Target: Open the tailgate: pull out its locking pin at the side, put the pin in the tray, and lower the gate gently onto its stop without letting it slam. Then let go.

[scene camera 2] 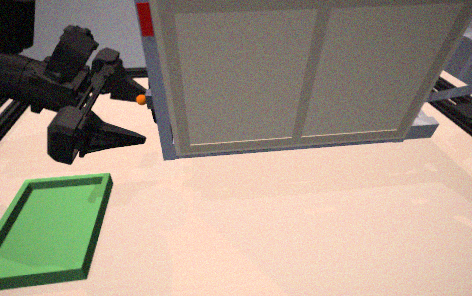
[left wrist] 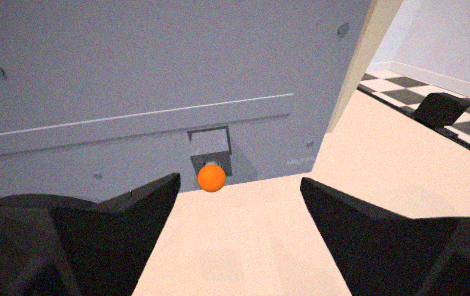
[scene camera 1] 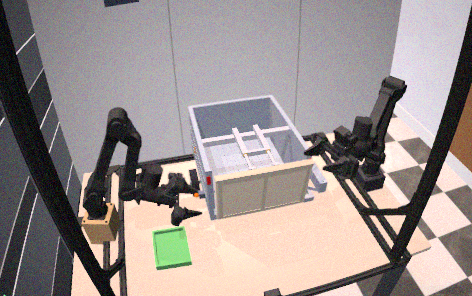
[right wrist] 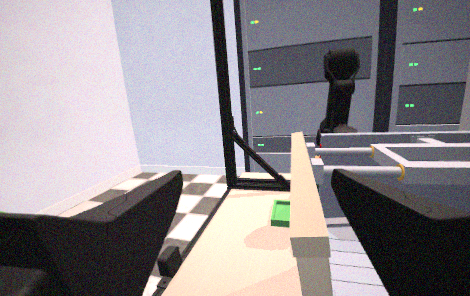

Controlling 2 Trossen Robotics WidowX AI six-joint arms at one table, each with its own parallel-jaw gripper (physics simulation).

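Frame: origin at the left arm's base, x ahead, y right, z down, level; centimetres.
Seen in the pictures: left gripper, fingertip midpoint: point(scene camera 2: 152, 119) point(left wrist: 241, 181) point(scene camera 1: 201, 203); right gripper, fingertip midpoint: point(scene camera 1: 313, 160) point(right wrist: 256, 177); left arm's base, origin of the base link: point(scene camera 1: 97, 213); right arm's base, origin of the base link: point(scene camera 1: 370, 171).
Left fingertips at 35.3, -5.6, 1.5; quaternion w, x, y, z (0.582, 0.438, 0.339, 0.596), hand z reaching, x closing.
Offsets run from my left fingertips to a thing's top centre, as dx, dy, dz. "pt": to the spot under its first point.
The locking pin's orange ball head {-1.6, -1.4, -3.0} point(scene camera 1: 196, 195) point(scene camera 2: 141, 99) point(left wrist: 211, 178) sticks out of a small grey bracket {pt +0.1, -1.6, -3.4} point(left wrist: 210, 142) low on the truck bed's side. My left gripper point(scene camera 1: 199, 203) point(scene camera 2: 145, 118) point(left wrist: 241, 181) is open and empty; in its wrist view the ball shows between the fingertips, nearer the left finger. The beige tailgate point(scene camera 1: 264, 189) point(scene camera 2: 240, 75) point(right wrist: 305, 200) stands upright, closed. My right gripper point(scene camera 1: 316, 160) point(right wrist: 256, 177) is open and empty near the gate's top right corner, which shows between its fingers. The green tray {-10.6, +12.4, +7.2} point(scene camera 1: 171, 247) point(scene camera 2: 50, 225) point(right wrist: 281, 214) holds nothing.
The grey truck bed point(scene camera 1: 200, 145) point(left wrist: 150, 60) stands at the table's middle, with a white ladder-like rack {pt +18.4, -1.7, -19.1} point(scene camera 1: 257, 151) inside. A grey-blue block {pt +36.6, +5.5, -12.9} point(scene camera 1: 318, 179) juts out at its right side. Black frame posts point(scene camera 1: 430, 145) point(right wrist: 223, 90) and rails border the table.
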